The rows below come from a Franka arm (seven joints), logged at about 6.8 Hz.
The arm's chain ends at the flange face. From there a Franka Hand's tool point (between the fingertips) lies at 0.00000 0.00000 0.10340 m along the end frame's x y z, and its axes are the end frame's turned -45 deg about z.
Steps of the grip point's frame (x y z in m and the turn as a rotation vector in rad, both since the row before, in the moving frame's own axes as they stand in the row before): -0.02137, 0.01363, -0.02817, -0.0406, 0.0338, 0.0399; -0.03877, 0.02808, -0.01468, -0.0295, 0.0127, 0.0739; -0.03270, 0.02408, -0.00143, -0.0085, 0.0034, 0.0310; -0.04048, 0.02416, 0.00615, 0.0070, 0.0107, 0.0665; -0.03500, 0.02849, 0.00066, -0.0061, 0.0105, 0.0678; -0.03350, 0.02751, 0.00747, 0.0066, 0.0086, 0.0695; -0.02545, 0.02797, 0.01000, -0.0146, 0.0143, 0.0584; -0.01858, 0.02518, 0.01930, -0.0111, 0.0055, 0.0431
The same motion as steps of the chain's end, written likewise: -0.01090, 0.02414, -0.02803, -0.0048, 0.0526, 0.0399; -0.01060, 0.04593, -0.01463, -0.0119, 0.0298, 0.0739; -0.00696, 0.03976, -0.00143, -0.0036, 0.0084, 0.0310; -0.01185, 0.04699, 0.00616, 0.0125, 0.0026, 0.0665; -0.00583, 0.04517, 0.00067, 0.0031, 0.0117, 0.0678; -0.00442, 0.04425, 0.00748, 0.0107, 0.0014, 0.0695; -0.00033, 0.03769, 0.01002, -0.0002, 0.0204, 0.0584; 0.00346, 0.03051, 0.01931, -0.0040, 0.0117, 0.0431
